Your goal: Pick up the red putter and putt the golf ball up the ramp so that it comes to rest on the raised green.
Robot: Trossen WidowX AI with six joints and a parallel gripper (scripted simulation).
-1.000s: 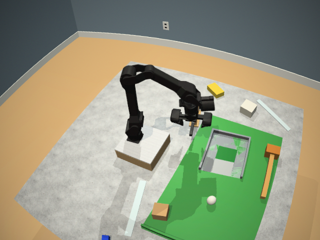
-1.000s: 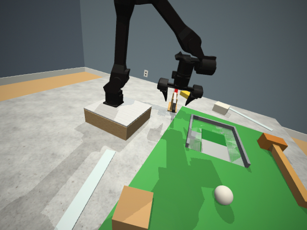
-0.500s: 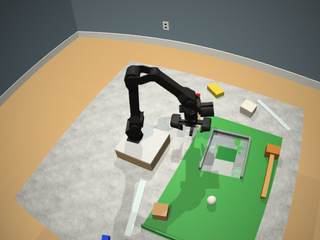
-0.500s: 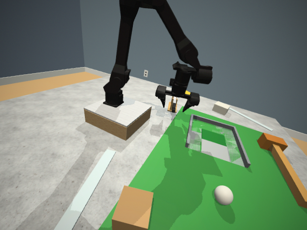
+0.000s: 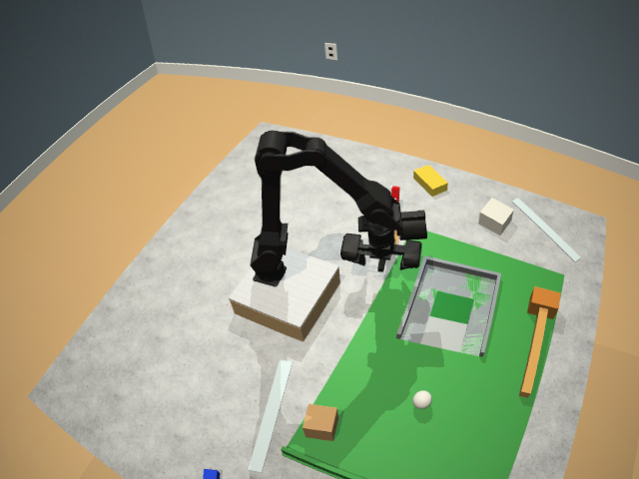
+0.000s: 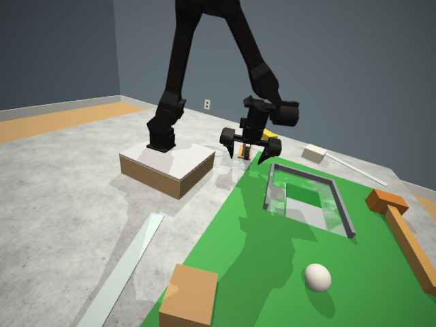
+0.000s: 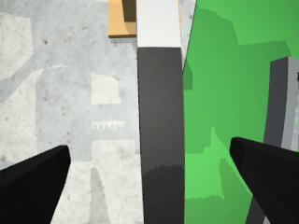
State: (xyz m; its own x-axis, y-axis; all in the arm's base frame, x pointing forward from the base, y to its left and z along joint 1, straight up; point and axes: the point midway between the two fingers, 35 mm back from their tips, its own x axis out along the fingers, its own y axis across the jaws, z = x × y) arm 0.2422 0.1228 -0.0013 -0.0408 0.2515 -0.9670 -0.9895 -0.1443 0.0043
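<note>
Now: gripper tip 45 cm to the left of the tan cube and 1 cm short of it. From my gripper tip the other things lie so: green mat: 23 cm ahead, 21 cm to the right, 3 cm below; then putter: 11 cm to the left, 3 cm above, 2 cm behind; then wooden stand: 13 cm to the left, 2 cm behind.
</note>
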